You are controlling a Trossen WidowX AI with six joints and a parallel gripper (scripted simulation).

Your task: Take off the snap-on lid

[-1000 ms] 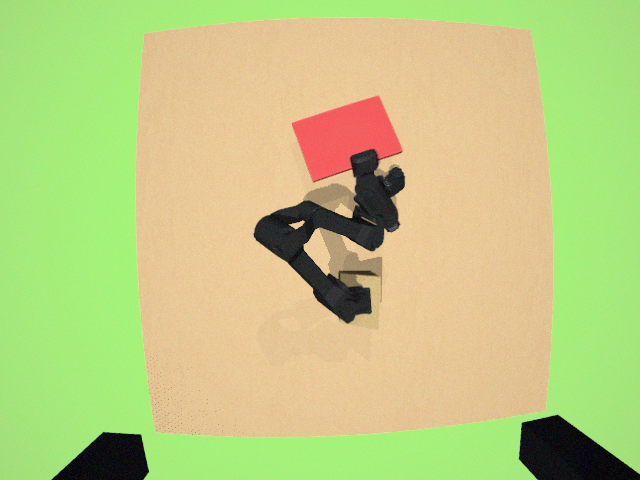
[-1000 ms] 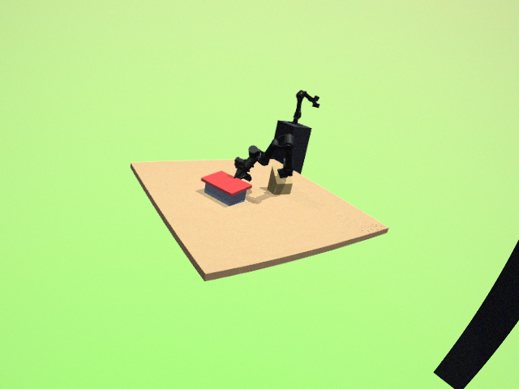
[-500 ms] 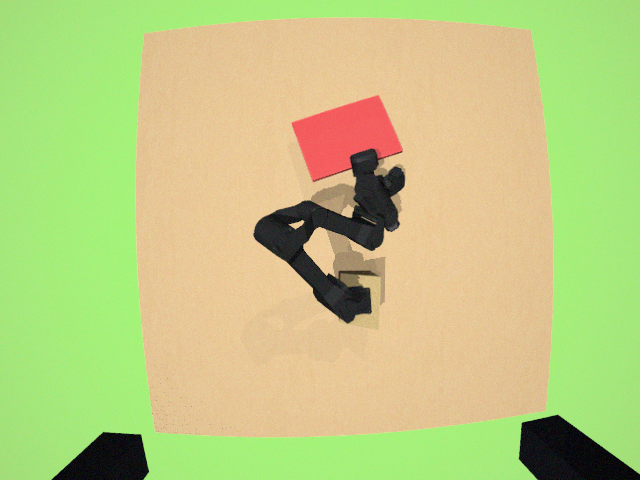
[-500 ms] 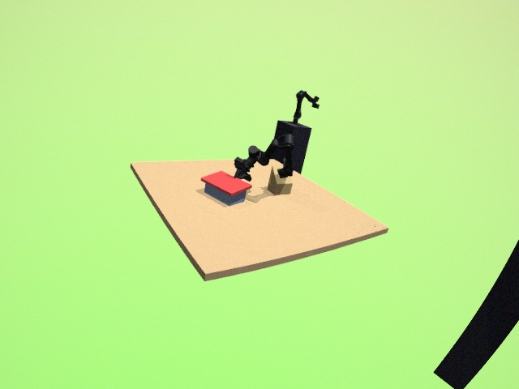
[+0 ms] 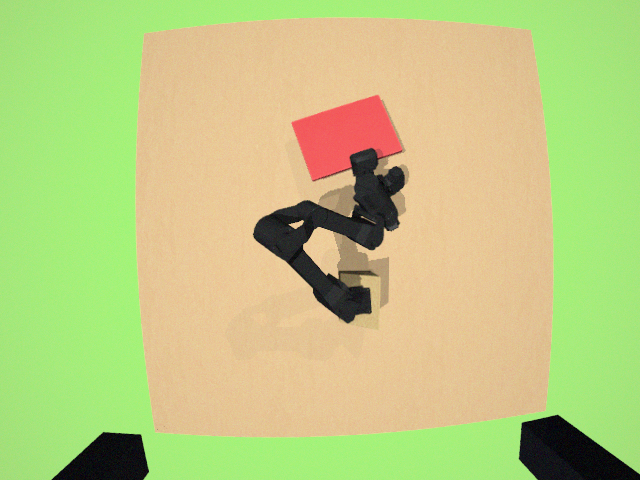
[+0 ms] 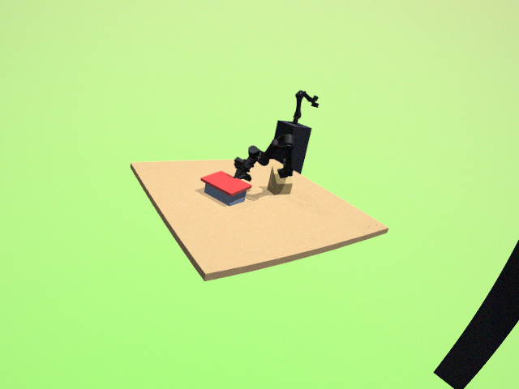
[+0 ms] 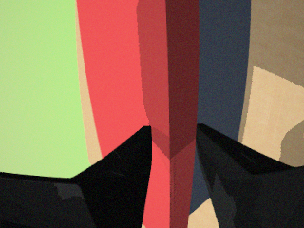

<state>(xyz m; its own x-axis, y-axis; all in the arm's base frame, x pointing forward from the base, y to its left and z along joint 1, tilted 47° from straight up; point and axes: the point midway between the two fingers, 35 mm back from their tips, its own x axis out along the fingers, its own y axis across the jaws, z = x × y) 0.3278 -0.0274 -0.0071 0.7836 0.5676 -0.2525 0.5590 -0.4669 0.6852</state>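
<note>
The lid is 7 cm ahead of my gripper tip and 2 cm to the left of it. From my gripper tip the other things lie so: storage box: 7 cm ahead, 2 cm to the left, 5 cm below.
</note>
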